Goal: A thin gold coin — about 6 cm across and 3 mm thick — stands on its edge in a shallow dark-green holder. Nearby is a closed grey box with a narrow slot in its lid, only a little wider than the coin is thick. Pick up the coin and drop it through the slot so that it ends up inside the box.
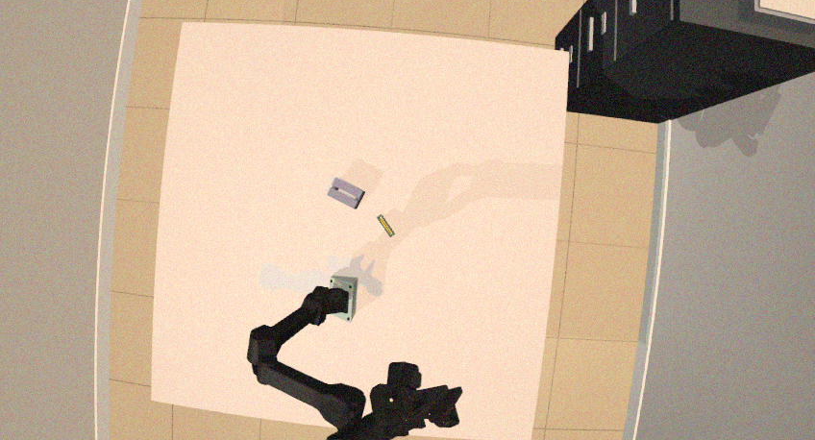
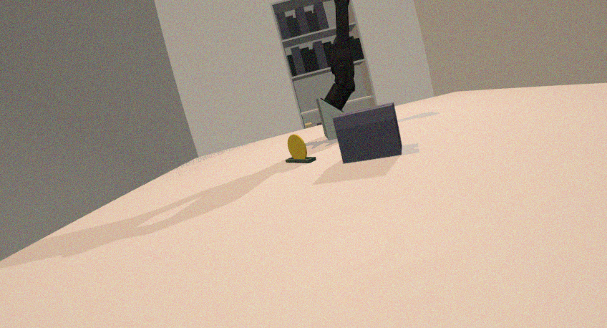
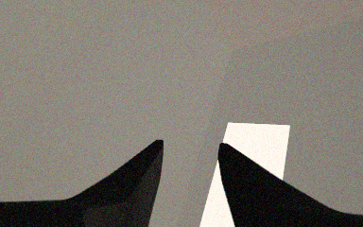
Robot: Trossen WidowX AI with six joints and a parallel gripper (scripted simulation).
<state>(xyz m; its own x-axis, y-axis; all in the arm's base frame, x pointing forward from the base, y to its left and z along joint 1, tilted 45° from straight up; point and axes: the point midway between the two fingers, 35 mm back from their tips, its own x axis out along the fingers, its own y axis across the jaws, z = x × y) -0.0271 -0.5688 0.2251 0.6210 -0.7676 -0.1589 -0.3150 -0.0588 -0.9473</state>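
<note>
My gripper tip is now 22 cm short of the gold coin, 15 cm to the right of it and 63 cm above it.
</note>
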